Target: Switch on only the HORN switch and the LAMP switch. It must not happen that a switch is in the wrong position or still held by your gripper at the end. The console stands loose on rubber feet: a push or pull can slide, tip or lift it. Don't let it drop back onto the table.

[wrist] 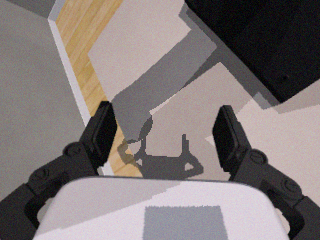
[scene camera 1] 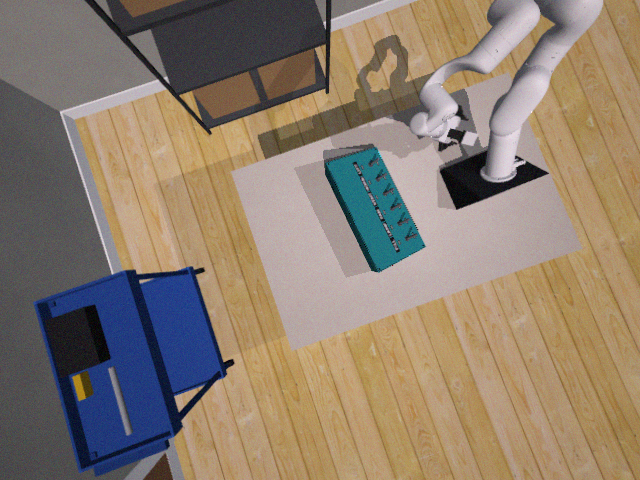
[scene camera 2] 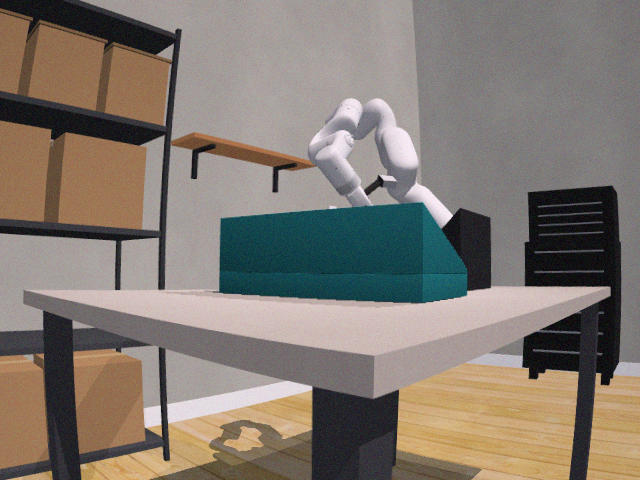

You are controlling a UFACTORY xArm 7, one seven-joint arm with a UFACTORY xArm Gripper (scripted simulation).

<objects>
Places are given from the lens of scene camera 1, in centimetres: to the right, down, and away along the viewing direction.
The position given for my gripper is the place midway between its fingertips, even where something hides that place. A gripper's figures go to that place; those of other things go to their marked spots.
my gripper [scene camera 1: 459, 131]: 56, -44, 119
teal console [scene camera 1: 364, 188]: 19, -22, 125
</objects>
